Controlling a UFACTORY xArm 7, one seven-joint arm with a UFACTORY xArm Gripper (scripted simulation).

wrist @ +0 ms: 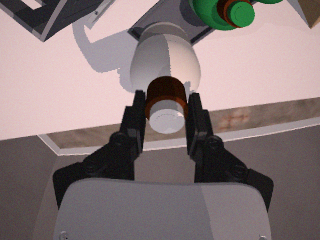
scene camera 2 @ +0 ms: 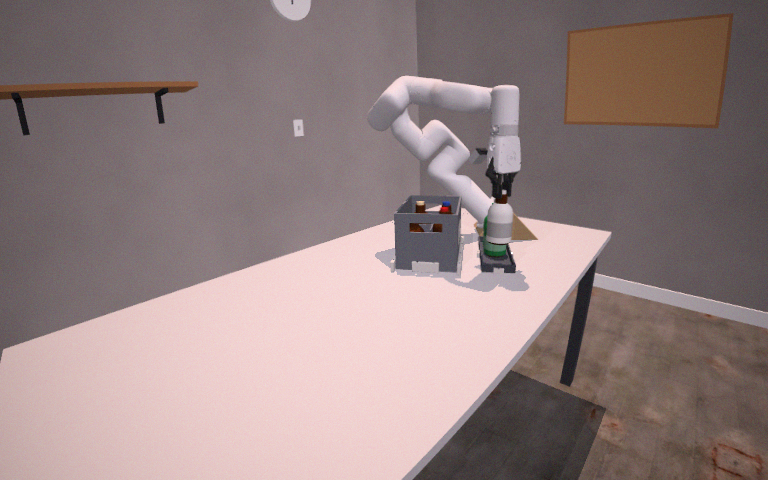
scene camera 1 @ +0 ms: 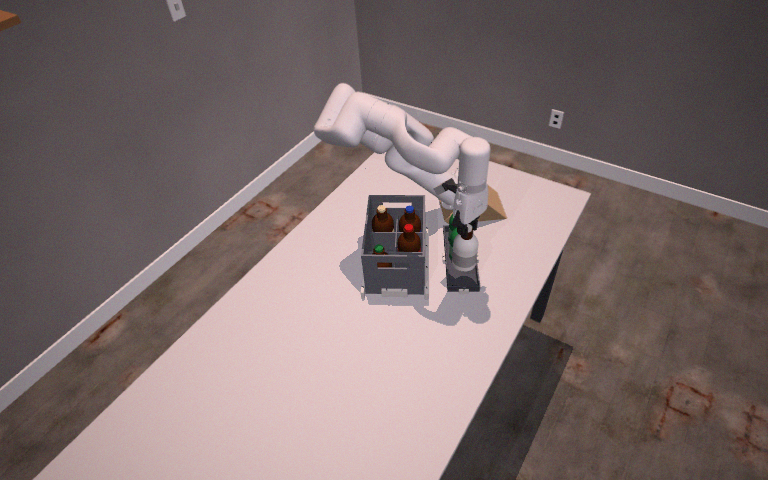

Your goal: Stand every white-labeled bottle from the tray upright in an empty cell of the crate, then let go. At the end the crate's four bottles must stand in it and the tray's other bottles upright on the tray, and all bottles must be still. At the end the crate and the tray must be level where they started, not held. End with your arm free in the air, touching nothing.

Scene:
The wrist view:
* my gripper: 166, 104
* white-labeled bottle: 165, 66

